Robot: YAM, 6 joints.
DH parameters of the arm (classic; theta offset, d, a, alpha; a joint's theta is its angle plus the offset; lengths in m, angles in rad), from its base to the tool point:
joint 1: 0 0.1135 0.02 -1.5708
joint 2: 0 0 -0.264 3.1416
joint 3: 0.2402 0 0.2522 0
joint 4: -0.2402 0 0.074 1.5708
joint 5: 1.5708 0 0 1.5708
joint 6: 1.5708 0.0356 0 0
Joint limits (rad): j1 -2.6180..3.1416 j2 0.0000..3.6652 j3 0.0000..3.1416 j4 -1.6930..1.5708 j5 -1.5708..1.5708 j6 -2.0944..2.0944
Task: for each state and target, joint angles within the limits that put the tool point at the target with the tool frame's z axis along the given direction. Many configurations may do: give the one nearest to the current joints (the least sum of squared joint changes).
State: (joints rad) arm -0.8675 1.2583 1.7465 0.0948 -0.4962 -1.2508
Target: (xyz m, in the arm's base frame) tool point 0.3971 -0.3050 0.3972 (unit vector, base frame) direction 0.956 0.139 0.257
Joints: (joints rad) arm -0.7067 2.1184 1.9634 0.5386 -0.8135 -1.2508
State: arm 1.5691 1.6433 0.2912 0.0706 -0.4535 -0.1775
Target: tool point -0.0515 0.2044 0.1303 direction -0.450 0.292 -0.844
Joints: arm 1.7517 1.3392 0.4996 -0.3198 -0.4008 -0.1775
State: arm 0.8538 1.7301 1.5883 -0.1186 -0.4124 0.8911
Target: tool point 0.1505 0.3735 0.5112 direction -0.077 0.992 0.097
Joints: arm 1.1453 1.8046 2.1025 -0.1871 -0.5003 0.8911
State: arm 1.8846 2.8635 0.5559 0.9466 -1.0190 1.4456
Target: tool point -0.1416 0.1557 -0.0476 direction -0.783 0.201 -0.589
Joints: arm 2.2242 2.6042 0.3243 1.5326 -0.5229 1.4456
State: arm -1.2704 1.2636 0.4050 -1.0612 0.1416 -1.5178
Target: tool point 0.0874 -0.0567 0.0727 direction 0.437 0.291 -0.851
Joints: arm -0.7510 1.1290 0.1170 -0.4177 -0.5363 -1.5178
